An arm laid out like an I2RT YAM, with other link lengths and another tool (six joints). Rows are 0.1 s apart.
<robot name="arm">
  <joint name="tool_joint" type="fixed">
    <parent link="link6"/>
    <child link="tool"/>
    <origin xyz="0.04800 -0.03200 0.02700" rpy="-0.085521 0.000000 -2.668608"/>
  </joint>
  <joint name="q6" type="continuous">
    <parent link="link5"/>
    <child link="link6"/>
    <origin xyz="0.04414 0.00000 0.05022" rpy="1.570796 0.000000 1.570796"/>
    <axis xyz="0 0 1"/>
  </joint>
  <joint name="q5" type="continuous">
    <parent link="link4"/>
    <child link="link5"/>
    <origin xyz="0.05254 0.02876 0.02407" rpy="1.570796 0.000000 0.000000"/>
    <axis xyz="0 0 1"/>
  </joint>
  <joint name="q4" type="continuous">
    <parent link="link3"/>
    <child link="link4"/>
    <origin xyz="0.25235 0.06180 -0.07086"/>
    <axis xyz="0 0 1"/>
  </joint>
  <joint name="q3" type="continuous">
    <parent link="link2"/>
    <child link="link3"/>
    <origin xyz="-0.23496 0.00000 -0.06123" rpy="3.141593 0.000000 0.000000"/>
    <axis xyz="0 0 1"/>
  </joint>
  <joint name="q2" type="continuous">
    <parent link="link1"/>
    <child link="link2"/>
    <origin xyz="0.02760 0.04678 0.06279" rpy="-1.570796 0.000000 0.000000"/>
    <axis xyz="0 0 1"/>
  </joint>
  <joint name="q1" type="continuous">
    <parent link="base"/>
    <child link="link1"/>
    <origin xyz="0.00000 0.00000 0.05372"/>
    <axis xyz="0 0 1"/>
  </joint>
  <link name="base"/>
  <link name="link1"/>
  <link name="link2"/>
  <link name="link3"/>
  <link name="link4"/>
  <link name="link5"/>
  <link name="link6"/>
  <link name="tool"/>
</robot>
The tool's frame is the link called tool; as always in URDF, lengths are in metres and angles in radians. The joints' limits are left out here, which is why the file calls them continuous.
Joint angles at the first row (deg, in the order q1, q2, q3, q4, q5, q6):
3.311 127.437 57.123 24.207 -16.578 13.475
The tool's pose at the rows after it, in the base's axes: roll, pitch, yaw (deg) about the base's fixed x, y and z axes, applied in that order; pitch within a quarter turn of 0, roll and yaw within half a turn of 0; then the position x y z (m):
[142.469 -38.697 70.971 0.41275 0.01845 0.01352]
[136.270 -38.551 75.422 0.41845 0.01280 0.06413]
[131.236 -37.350 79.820 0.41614 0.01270 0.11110]
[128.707 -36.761 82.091 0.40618 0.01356 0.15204]
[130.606 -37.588 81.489 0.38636 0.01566 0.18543]
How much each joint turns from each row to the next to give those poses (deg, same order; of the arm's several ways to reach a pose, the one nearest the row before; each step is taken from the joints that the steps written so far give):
-0.961 -4.415 0.000 -1.748 -0.503 -0.065
-0.918 -8.372 0.001 -4.527 0.000 -2.361
-0.109 -8.022 -0.002 -5.222 0.197 -2.644
0.087 -7.780 0.001 -6.251 0.021 -1.204
0.240 -8.130 0.001 -9.268 -0.874 0.722

